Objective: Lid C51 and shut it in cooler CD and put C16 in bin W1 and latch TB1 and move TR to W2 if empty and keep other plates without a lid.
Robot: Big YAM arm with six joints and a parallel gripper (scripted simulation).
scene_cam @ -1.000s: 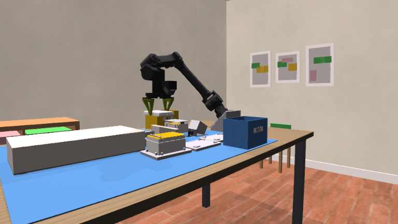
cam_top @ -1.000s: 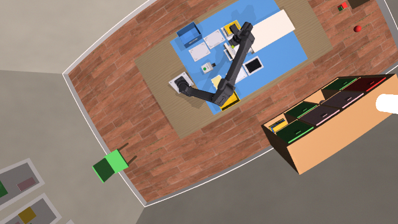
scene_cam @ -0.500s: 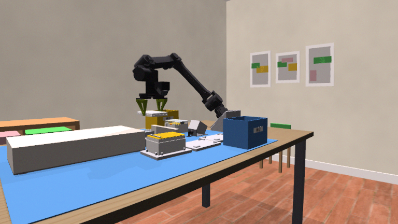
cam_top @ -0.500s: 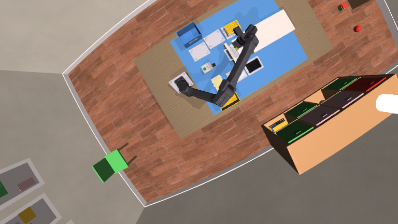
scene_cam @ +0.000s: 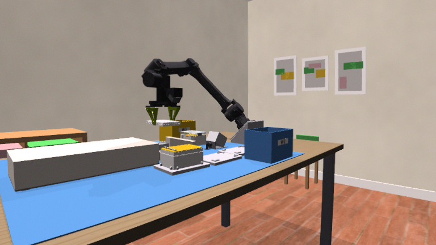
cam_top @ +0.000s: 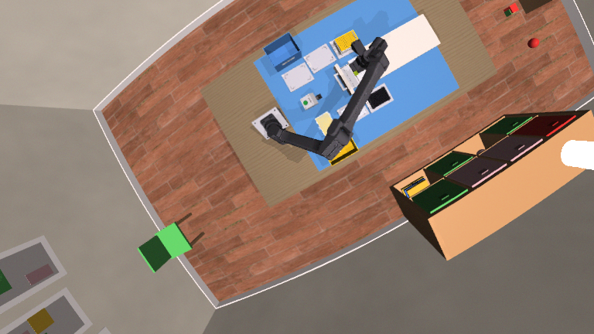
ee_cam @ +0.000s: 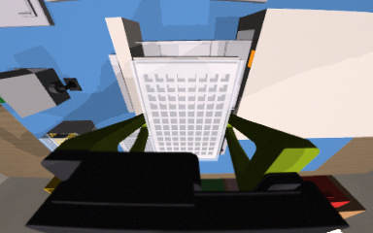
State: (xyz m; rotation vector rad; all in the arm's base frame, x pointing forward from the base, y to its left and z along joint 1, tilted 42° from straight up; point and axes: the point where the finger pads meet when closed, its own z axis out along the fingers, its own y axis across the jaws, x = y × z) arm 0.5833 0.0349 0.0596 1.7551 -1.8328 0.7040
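Now: hand right at the white plate. From my hand the other things lie so: white cooler CD 17 cm ahead, 12 cm below; drawer 4 cm ahead, 12 cm below; plate lid right at my hand.
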